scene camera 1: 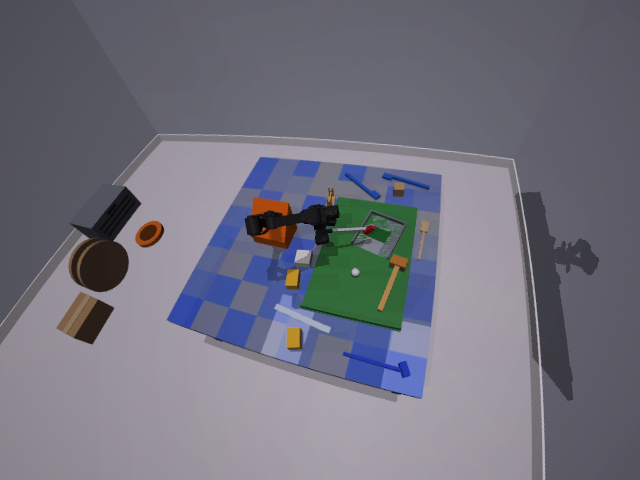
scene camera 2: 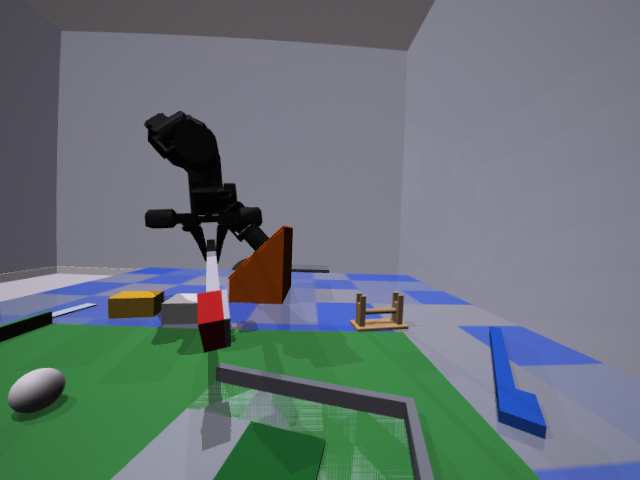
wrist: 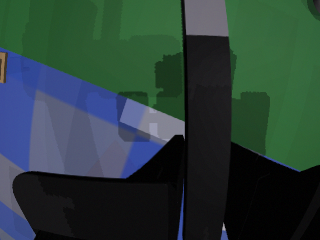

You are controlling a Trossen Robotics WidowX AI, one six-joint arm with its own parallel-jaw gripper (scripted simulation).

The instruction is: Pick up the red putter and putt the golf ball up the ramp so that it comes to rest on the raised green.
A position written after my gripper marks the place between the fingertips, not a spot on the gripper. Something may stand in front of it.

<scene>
My gripper (scene camera 2: 212,263) holds a red putter. Also in view: a green mat (scene camera 2: 124,385) and a small wooden rack (scene camera 2: 360,324).
My gripper shows as well in the wrist view (wrist: 194,143). The green mat shows as well in scene camera 1 (scene camera 1: 332,286) and in the wrist view (wrist: 141,57).
</scene>
